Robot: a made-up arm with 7 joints.
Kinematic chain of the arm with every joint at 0, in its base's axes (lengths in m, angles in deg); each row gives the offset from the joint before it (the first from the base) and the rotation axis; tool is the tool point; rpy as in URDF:
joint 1: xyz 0 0 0.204 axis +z
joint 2: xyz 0 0 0 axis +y
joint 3: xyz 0 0 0.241 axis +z
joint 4: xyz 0.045 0 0 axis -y
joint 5: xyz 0.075 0 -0.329 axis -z
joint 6: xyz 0 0 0 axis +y
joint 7: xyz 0.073 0 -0.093 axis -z
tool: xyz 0 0 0 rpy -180 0 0
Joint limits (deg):
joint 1: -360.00..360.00
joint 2: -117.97..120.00
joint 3: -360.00..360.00
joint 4: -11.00..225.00
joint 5: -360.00..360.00
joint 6: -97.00..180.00
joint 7: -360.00..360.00
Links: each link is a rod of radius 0.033 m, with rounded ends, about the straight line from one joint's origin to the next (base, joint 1, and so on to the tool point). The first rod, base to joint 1, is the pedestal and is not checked.
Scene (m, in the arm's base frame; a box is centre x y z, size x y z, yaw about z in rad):
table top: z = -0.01
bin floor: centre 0.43 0.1 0 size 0.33 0.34 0.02 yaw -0.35
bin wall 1: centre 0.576 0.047 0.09 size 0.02 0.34 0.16 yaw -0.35
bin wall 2: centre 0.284 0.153 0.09 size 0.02 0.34 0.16 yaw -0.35
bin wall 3: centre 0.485 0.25 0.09 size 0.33 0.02 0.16 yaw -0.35
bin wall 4: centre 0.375 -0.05 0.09 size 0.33 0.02 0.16 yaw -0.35
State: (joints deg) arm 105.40 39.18 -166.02 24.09 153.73 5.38 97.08
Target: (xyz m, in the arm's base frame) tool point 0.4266 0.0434 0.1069
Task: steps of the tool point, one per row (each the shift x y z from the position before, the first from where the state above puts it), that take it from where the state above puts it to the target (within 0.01 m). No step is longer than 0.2 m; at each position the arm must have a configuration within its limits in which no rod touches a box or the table.
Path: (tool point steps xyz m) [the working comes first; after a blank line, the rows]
Joints at the target: 146.38 -20.43 -140.54 53.81 153.55 28.83 97.08
Straight joint move there: touches bin wall 4.

1: 0.1366 0.0334 0.0203
2: 0.1213 0.1045 0.0142
3: 0.0677 0.1609 0.0151
4: 0.0095 -0.0060 -0.0625
5: -0.0002 0.0000 -0.0624
6: -0.0093 0.0060 -0.0600

